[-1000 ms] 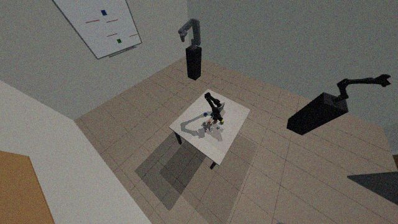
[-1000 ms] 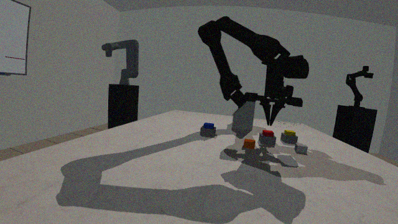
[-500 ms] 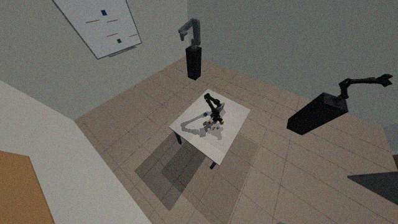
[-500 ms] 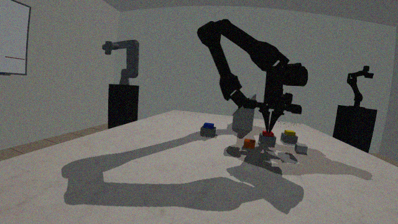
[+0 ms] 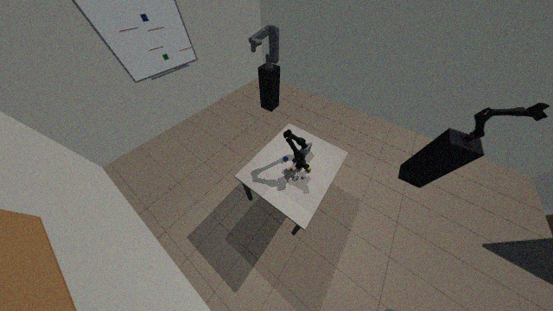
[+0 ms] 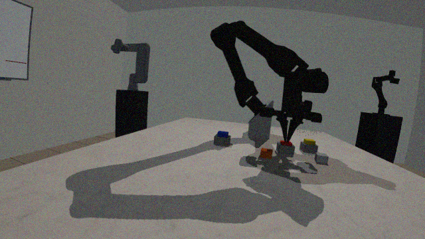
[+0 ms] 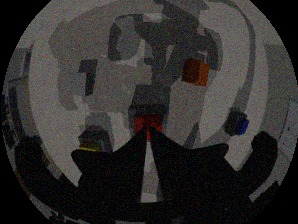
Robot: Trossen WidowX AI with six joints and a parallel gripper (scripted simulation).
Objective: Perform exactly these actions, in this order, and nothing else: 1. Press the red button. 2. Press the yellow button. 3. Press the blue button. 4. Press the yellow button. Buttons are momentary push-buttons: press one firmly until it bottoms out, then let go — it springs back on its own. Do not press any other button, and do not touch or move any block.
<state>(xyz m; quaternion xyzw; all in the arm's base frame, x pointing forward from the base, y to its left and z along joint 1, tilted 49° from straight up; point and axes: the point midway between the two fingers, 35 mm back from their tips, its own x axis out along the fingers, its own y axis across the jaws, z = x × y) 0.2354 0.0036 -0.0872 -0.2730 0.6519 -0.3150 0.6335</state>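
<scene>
Right now the red button is 10 mm below my gripper tip. The rest, counted from my gripper tip: orange block: 70 mm ahead, 70 mm to the right, 20 mm below; grey block: 60 mm ahead, 90 mm to the left, 20 mm below; yellow button: 40 mm behind, 90 mm to the left.
</scene>
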